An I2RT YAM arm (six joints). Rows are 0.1 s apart.
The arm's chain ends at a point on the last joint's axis. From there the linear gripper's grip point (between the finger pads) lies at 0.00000 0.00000 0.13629 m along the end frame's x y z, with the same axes.
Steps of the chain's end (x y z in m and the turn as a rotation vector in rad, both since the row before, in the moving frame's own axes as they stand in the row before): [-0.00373, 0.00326, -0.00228, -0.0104, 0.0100, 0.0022]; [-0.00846, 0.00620, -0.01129, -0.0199, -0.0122, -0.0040]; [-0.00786, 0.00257, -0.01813, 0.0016, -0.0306, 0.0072]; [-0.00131, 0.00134, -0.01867, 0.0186, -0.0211, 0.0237]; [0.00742, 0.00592, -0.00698, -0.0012, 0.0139, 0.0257]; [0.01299, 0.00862, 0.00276, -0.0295, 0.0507, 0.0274]
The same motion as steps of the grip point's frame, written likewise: [-0.00237, 0.00468, -0.00229, -0.0104, 0.0100, 0.0022]; [-0.01012, 0.00892, -0.01133, -0.0199, -0.0122, -0.0040]; [-0.01203, 0.00234, -0.01819, 0.0016, -0.0306, 0.0072]; [-0.00416, -0.00123, -0.01872, 0.0186, -0.0211, 0.0237]; [0.00931, 0.00611, -0.00699, -0.0012, 0.0139, 0.0257]; [0.01984, 0.01273, 0.00253, -0.0295, 0.0507, 0.0274]
